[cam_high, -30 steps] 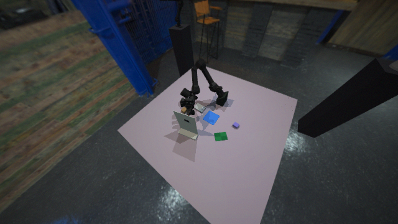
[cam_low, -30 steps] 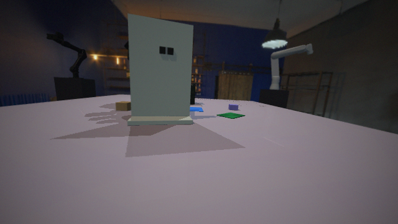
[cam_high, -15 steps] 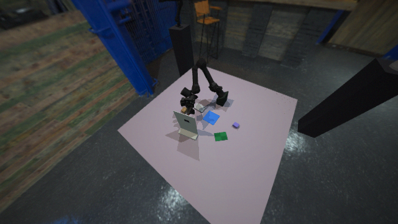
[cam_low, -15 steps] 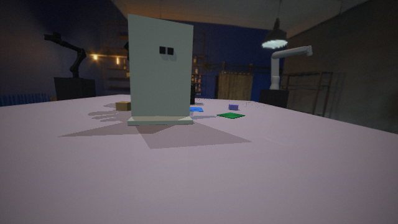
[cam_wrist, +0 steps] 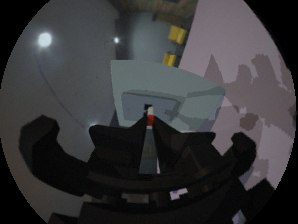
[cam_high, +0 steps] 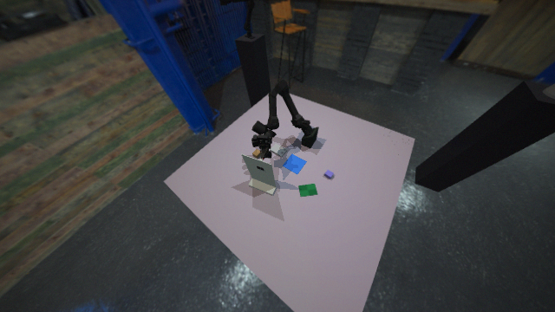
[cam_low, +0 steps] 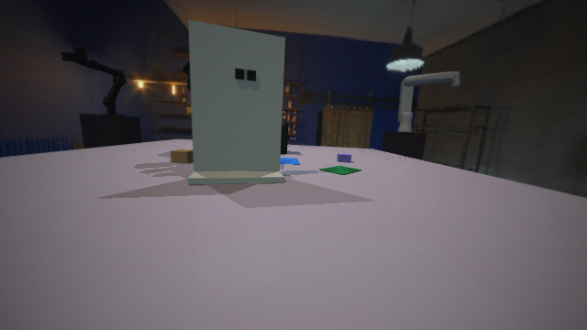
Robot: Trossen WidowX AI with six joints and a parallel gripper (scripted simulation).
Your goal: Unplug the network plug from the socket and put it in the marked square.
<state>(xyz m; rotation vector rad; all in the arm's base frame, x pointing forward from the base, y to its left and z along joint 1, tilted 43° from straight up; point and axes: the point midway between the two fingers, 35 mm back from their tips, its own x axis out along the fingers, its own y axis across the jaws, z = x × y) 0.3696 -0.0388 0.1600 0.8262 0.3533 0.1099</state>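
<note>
Right now my gripper tip is 200 mm above the blue square, 170 mm past it and 120 mm to the right of it. The rest, counted from my gripper tip: pale grey block: 220 mm behind, 190 mm below, 30 mm to the right; then grey upright panel: 70 mm below, 60 mm ahead, 20 mm to the left.
</note>
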